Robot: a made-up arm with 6 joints.
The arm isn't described. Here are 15 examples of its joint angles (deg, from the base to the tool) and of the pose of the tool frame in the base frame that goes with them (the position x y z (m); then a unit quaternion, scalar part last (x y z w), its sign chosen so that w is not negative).
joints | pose
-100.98 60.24 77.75 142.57 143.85 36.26 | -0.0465 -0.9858 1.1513 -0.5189 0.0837 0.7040 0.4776
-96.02 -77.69 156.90 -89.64 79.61 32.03 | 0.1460 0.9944 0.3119 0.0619 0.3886 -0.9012 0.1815
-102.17 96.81 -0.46 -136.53 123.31 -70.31 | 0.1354 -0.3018 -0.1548 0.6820 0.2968 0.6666 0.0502
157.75 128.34 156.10 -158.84 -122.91 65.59 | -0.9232 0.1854 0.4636 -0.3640 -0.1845 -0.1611 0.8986
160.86 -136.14 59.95 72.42 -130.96 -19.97 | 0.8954 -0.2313 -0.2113 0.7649 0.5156 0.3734 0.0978
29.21 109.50 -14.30 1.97 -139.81 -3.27 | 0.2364 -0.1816 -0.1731 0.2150 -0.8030 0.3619 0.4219
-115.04 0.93 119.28 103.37 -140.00 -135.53 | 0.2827 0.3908 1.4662 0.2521 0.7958 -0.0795 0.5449
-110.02 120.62 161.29 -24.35 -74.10 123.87 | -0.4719 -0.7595 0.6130 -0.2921 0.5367 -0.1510 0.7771
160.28 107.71 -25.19 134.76 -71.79 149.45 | -0.2033 -0.0624 -0.1348 -0.0687 0.2347 0.8010 0.5464
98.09 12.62 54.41 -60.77 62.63 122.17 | -0.0273 0.6737 1.3127 0.1385 -0.4716 0.3042 0.8160
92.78 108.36 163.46 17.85 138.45 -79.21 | 0.2344 0.7510 0.9627 -0.2706 0.4774 -0.3837 0.7427
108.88 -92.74 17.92 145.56 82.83 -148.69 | 0.1869 -0.9386 1.0979 0.2002 -0.3349 0.9165 0.0886
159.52 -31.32 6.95 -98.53 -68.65 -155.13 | -0.2651 0.0660 1.1727 -0.3861 0.8239 -0.3315 0.2493
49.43 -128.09 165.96 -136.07 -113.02 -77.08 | -0.3253 -0.1800 -0.3438 -0.4005 -0.7159 0.4287 0.3785
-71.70 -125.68 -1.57 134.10 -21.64 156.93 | -0.1968 0.8821 0.6346 -0.2553 -0.7862 0.4875 0.2812
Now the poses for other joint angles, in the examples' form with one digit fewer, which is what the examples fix.
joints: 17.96 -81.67 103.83 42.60 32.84 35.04
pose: -0.948 -0.537 0.447 0.152 0.771 0.570 0.240
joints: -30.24 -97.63 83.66 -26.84 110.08 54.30
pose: -1.066 0.401 0.615 -0.151 0.591 0.042 0.791
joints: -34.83 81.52 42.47 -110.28 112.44 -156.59
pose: 0.783 -0.449 0.048 -0.063 0.916 -0.284 0.277
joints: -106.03 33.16 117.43 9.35 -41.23 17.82
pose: -0.299 -0.199 1.548 -0.457 -0.191 -0.615 0.614
